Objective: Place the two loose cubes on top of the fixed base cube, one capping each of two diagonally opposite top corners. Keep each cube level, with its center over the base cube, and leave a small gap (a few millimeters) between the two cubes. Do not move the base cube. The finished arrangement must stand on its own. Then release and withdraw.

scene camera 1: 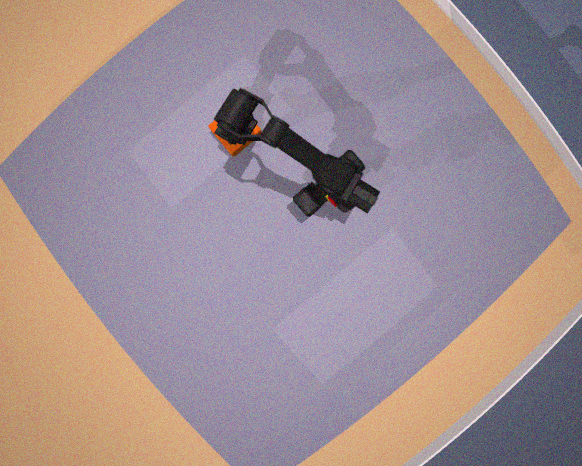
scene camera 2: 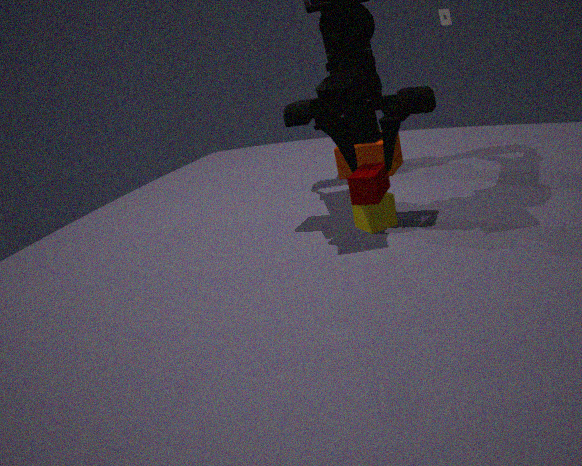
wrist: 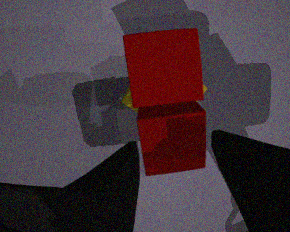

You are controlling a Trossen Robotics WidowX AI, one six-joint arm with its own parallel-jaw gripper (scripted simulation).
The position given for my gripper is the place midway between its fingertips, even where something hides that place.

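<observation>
My gripper [scene camera 2: 372, 171] is visible to me, and it appears in scene camera 1 [scene camera 1: 325, 185] and in the wrist view [wrist: 175, 144] too. I see a yellow base cube [scene camera 2: 371, 218]. There is a red cube [scene camera 2: 366, 187], and I also see a red cube [wrist: 173, 137].
</observation>
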